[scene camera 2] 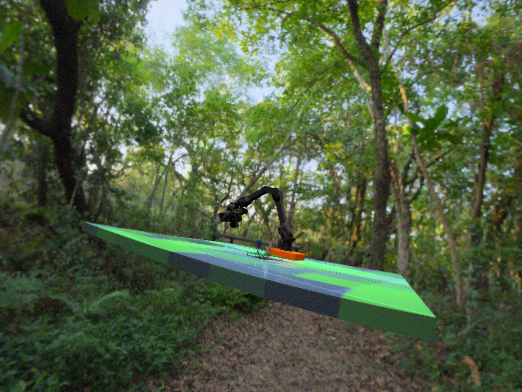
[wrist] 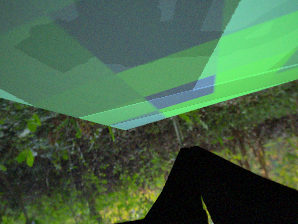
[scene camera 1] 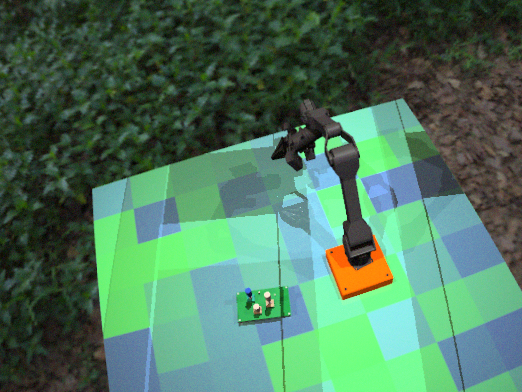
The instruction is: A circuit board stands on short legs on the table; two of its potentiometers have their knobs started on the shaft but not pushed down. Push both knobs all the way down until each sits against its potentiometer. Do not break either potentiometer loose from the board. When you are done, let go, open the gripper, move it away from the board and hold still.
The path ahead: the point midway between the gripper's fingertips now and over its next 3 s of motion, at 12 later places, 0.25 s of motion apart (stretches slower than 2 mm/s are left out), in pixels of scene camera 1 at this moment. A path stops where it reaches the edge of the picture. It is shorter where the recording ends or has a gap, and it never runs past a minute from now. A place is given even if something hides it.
My gripper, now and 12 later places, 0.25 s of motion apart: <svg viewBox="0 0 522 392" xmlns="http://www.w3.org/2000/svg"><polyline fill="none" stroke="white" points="271,158 262,168 255,177 248,187 243,198 240,208 238,218 237,229 237,239 239,248 242,256 245,263 248,269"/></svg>
